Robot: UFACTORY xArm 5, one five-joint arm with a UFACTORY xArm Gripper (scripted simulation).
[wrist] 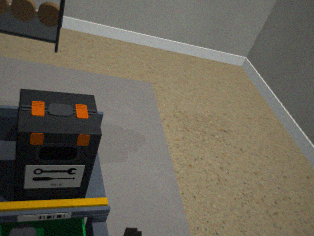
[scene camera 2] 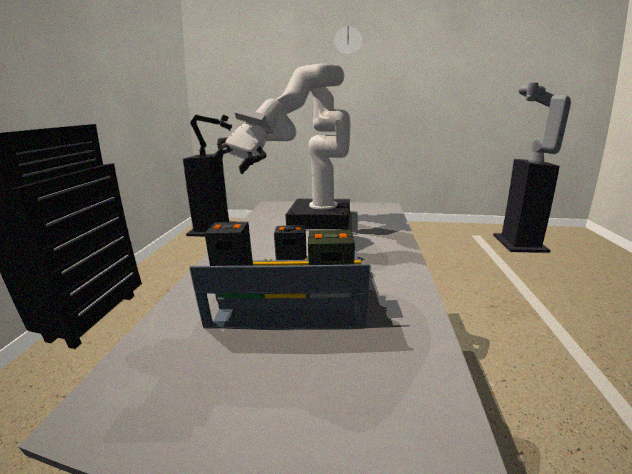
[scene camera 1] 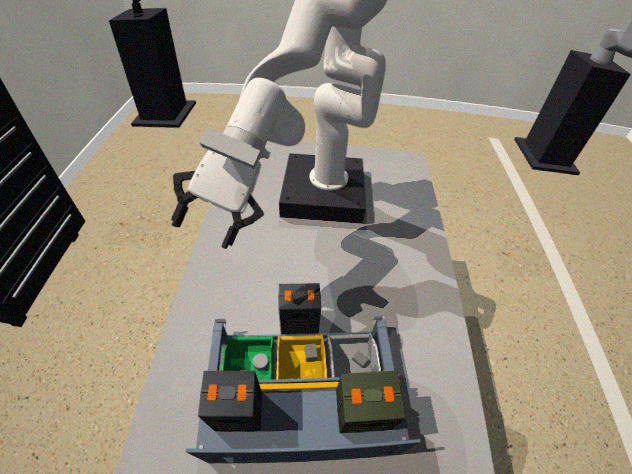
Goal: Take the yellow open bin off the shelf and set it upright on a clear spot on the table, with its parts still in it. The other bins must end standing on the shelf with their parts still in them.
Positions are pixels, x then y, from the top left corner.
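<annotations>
The wrist view shows a black case, while an olive case is out of frame in the wrist view. The black case appears in scene camera 2 (228, 243), and the olive case appears in scene camera 2 too. Scene camera 1 shows the black case together with the olive case. On the black case, (wrist: 58, 134) and (scene camera 1: 231, 371) are the same spot. On the olive case, (scene camera 2: 325, 247) and (scene camera 1: 367, 422) are the same spot.
</annotations>
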